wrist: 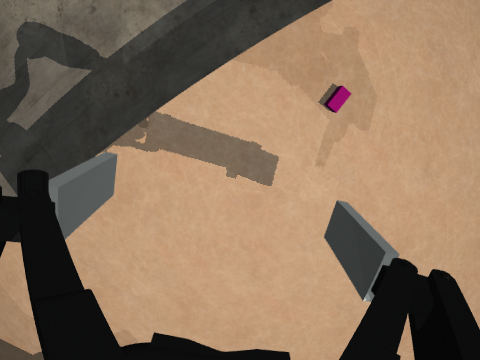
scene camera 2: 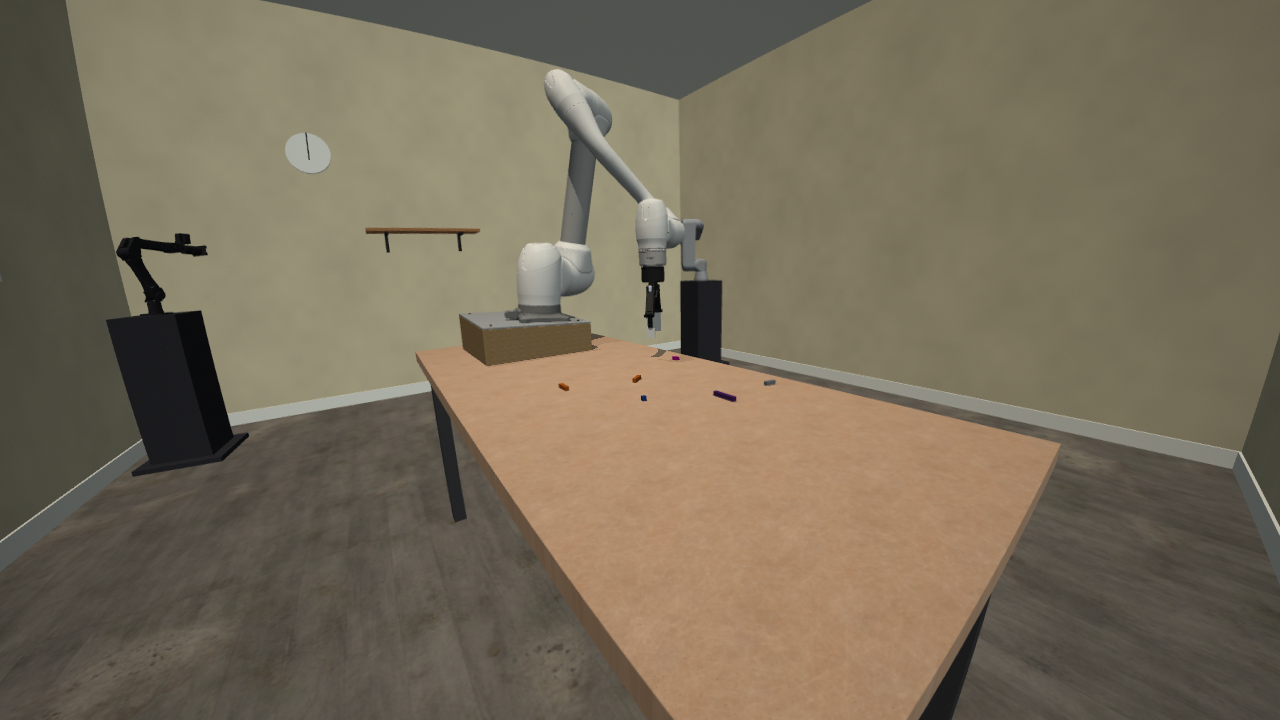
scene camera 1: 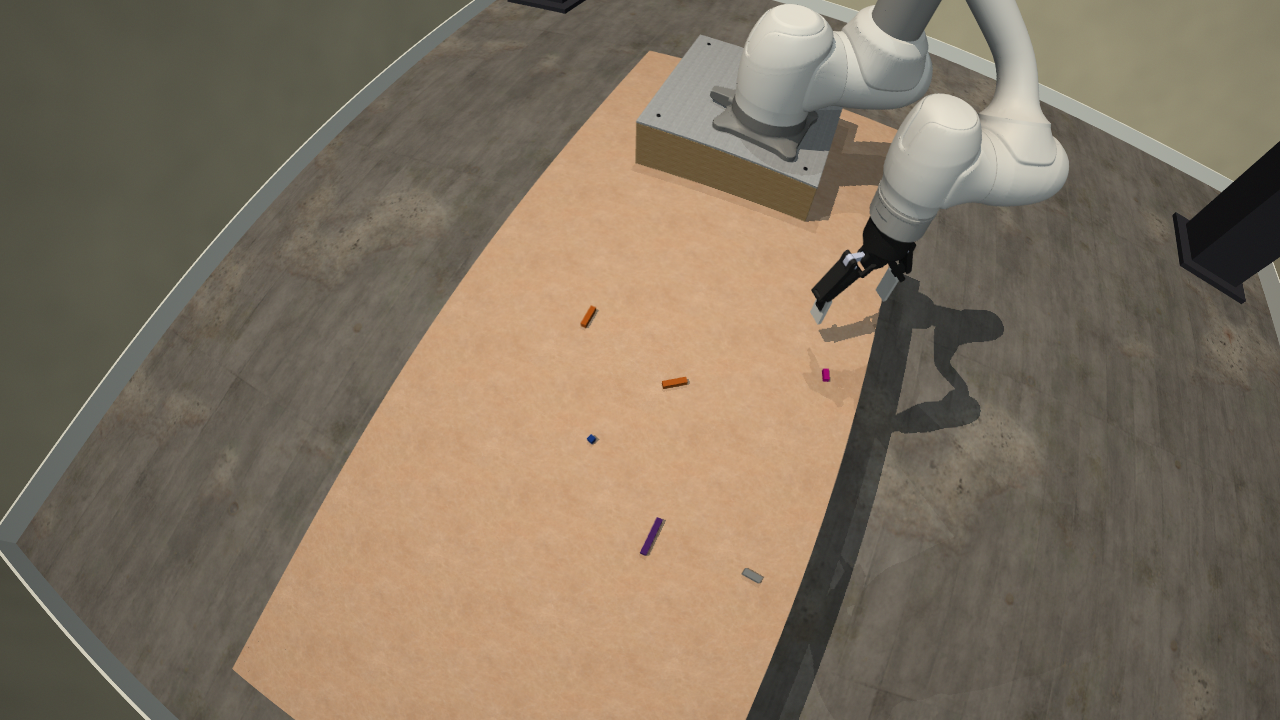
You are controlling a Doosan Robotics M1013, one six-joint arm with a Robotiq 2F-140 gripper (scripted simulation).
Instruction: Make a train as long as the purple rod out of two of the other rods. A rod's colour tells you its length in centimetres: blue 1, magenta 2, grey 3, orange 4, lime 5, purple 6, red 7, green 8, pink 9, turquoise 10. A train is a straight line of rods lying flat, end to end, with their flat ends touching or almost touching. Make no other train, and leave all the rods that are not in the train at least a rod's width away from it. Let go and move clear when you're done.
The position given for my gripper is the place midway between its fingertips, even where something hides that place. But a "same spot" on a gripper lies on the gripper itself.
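Labels:
My gripper: visible in scene camera 1, scene camera 2 [654, 334] and the wrist view. Gripper again: [wrist: 65, 313] and [scene camera 1: 894, 265], same spot.

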